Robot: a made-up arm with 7 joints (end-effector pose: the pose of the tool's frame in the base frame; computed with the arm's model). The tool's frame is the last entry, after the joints. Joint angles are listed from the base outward.
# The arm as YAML. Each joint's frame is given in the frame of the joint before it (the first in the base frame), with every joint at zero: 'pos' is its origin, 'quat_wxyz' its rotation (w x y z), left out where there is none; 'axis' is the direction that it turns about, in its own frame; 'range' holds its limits. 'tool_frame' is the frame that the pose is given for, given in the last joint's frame.
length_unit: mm
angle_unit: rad
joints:
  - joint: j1
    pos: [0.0, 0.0, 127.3]
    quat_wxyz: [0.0, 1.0, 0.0, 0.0]
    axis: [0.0, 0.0, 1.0]
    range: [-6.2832, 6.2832]
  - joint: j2
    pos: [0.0, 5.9, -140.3]
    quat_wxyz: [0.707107, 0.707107, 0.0, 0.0]
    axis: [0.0, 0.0, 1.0]
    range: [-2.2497, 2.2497]
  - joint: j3
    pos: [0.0, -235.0, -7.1]
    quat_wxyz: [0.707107, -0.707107, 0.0, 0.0]
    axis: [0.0, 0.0, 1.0]
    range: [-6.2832, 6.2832]
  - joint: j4
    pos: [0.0, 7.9, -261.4]
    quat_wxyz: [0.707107, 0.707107, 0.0, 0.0]
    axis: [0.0, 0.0, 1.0]
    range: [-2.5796, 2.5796]
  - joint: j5
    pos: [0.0, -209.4, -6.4]
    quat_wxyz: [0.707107, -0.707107, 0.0, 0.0]
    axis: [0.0, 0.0, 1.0]
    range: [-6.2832, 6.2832]
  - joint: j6
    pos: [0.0, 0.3, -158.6]
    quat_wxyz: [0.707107, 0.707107, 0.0, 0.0]
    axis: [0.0, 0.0, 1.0]
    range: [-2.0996, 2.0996]
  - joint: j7
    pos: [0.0, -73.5, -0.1]
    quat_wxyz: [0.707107, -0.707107, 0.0, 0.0]
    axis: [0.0, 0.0, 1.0]
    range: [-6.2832, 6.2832]
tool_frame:
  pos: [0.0, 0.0, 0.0]
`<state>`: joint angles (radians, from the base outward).
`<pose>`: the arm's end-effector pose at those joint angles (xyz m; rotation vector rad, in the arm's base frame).
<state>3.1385 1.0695 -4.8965 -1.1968 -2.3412 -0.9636 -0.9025</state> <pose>-0.5409 -0.3381 0.7053 -2.5901 1.0354 -0.3493</pose>
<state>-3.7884 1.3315 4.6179 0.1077 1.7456 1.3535 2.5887</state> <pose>-0.6832 -0.5452 0.3965 -0.6366 -0.2896 -2.8603</pose>
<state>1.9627 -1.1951 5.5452 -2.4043 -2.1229 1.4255 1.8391</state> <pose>-0.0244 0.2814 0.1517 -1.1891 0.0744 1.6046</pose>
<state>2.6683 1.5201 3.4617 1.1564 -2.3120 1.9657 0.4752</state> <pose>-0.5664 -0.3405 0.5905 0.8868 0.8574 0.3183</pose>
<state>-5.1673 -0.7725 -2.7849 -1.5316 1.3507 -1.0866 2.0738</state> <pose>-0.2186 -0.0073 0.8752 -0.7953 1.3286 0.2231</pose>
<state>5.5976 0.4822 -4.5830 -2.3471 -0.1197 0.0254 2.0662</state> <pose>-0.1058 0.3044 0.4223 -0.6495 0.8870 -2.2319</pose>
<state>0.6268 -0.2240 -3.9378 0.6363 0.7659 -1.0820 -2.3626</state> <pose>-0.3511 0.0343 1.0681 -2.3640 1.4564 0.5889</pose>
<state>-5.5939 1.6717 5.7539 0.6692 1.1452 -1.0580 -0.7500</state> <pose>0.7131 -0.4052 0.0088 -2.3657 -0.6147 1.7452</pose>
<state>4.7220 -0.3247 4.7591 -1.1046 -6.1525 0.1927 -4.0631</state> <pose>0.3981 -0.2308 0.9368 -2.1120 -1.0333 0.9186</pose>
